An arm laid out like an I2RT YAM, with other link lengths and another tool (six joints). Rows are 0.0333 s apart.
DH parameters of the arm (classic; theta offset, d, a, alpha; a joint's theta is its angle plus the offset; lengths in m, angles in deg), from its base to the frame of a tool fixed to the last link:
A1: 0 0.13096 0.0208 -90
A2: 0 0 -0.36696 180
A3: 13.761 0 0.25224 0
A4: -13.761 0.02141 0.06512 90
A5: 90 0.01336 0 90
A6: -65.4 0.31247 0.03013 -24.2
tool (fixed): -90 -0.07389 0 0
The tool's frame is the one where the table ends.
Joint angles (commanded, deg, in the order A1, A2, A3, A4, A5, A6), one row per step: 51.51, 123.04, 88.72, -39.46, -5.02, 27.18; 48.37, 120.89, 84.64, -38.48, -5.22, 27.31; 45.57, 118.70, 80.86, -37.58, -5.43, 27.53; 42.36, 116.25, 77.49, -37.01, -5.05, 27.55; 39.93, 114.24, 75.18, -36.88, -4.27, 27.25; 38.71, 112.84, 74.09, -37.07, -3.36, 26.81; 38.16, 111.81, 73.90, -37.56, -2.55, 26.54; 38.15, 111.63, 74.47, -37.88, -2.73, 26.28; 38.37, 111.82, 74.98, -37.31, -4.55, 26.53; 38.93, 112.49, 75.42, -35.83, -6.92, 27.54; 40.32, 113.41, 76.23, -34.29, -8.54, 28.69; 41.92, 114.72, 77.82, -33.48, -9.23, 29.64; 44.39, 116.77, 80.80, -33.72, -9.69, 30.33; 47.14, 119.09, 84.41, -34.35, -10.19, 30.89
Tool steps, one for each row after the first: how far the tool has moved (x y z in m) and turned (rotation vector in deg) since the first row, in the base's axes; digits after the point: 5 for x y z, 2 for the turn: 0.01019, -0.03453, -0.00243, -0.59, 0.79, -3.21; 0.01630, -0.06576, -0.00314, -0.93, 1.47, -6.17; 0.02517, -0.10031, -0.00034, -1.39, 1.47, -9.50; 0.03144, -0.12766, 0.00347, -2.05, 1.01, -11.84; 0.03489, -0.14318, 0.00836, -2.63, 0.22, -12.88; 0.03764, -0.15123, 0.01477, -2.98, -0.63, -13.39; 0.03903, -0.14902, 0.01906, -2.59, -0.88, -13.11; 0.03797, -0.13775, 0.02195, -0.67, -0.22, -12.65; 0.03652, -0.12058, 0.02261, 1.96, 0.77, -12.38; 0.03382, -0.09867, 0.02350, 4.19, 1.25, -11.56; 0.03243, -0.07726, 0.02387, 5.52, 1.34, -10.61; 0.02712, -0.04805, 0.02369, 6.37, 1.55, -8.62; 0.01883, -0.01540, 0.02376, 7.19, 1.83, -6.20
